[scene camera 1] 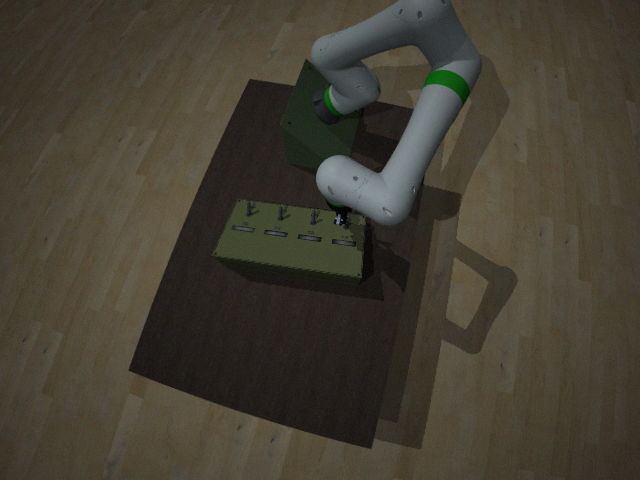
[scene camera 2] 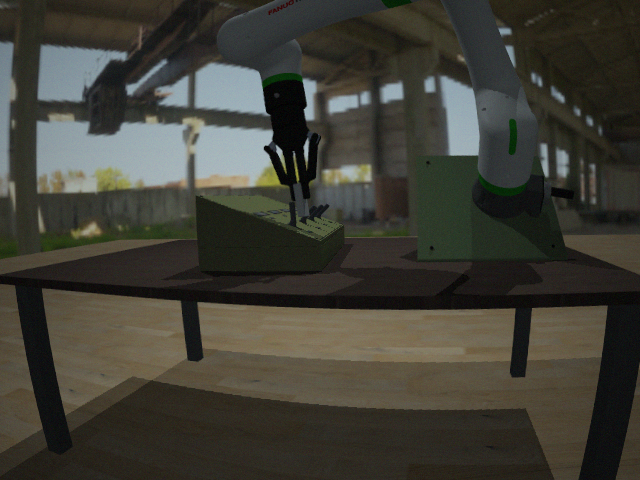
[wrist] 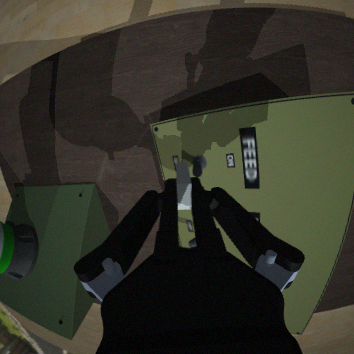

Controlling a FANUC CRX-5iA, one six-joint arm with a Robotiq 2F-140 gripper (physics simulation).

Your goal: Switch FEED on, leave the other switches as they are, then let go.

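Seen in the pictures: gripper, fingertip midpoint: (scene camera 1: 345, 218) (scene camera 2: 304, 216) (wrist: 181, 171); arm's base at its link origin: (scene camera 1: 325, 107) (scene camera 2: 500, 196) (wrist: 21, 250).
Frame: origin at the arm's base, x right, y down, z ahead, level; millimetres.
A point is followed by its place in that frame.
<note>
The olive switch box (scene camera 1: 289, 254) {x -122, y -2, z 621 mm} (scene camera 2: 248, 248) {x -342, y 94, z 499 mm} (wrist: 310, 200) {x -233, y 0, z 589 mm} has a sloped top with a row of dark levers. The FEED lever (scene camera 1: 346, 226) {x -259, y 31, z 445 mm} (scene camera 2: 292, 212) {x -261, y 26, z 437 mm} (wrist: 199, 166) {x -261, y 13, z 442 mm} is at the row's right end in scene camera 1. It stands steeper than the other levers (scene camera 2: 323, 210) {x 92, y 34, z 507 mm}, which lean towards the OFF side. The FEED label (wrist: 250, 158) {x -273, y 27, z 507 mm} and its ON mark (wrist: 230, 160) {x -266, y 37, z 483 mm} show in the wrist view. My gripper (scene camera 1: 340, 219) {x -245, y 36, z 418 mm} (scene camera 2: 301, 209) {x -245, y 36, z 418 mm} (wrist: 181, 171) {x -245, y 36, z 418 mm} is shut and holds nothing. Its fingertips are right beside the FEED lever, on its OFF side; contact is unclear.
The box stands on a dark table (scene camera 1: 258, 341) {x -117, y 141, z 927 mm} (scene camera 2: 129, 258) {x -246, y 141, z 971 mm} (wrist: 90, 85) {x -389, y 141, z 203 mm}. A green angled mount (scene camera 1: 315, 142) {x -29, y 4, z 176 mm} (scene camera 2: 447, 227) {x -92, y 71, z 131 mm} (wrist: 55, 260) {x -21, y 0, z 142 mm} carries the arm's base behind the box. Other levers (scene camera 1: 249, 208) {x 92, y 29, z 511 mm} (scene camera 1: 280, 212) {x -21, y 29, z 484 mm} (scene camera 1: 313, 217) {x -138, y 30, z 457 mm} stand along the row beside the gripper.
</note>
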